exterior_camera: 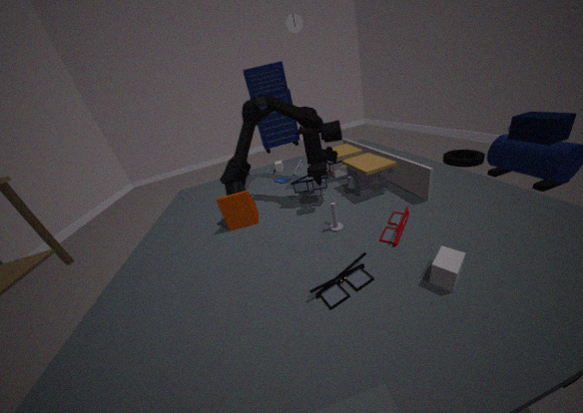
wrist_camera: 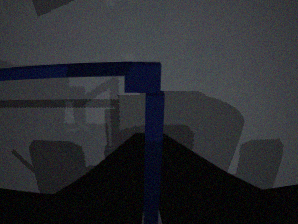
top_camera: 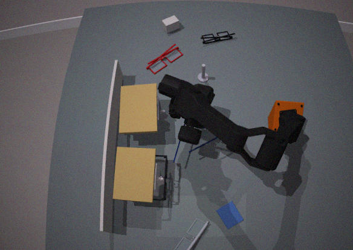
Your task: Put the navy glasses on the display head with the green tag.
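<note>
My gripper tip is now 21 cm to the left of the white peg, 4 cm past it and 3 cm above it. Round my gripper tip: blue pad (31 cm to the left, 9 cm behind, 5 cm below); white wall (28 cm ahead, 5 cm to the left).
</note>
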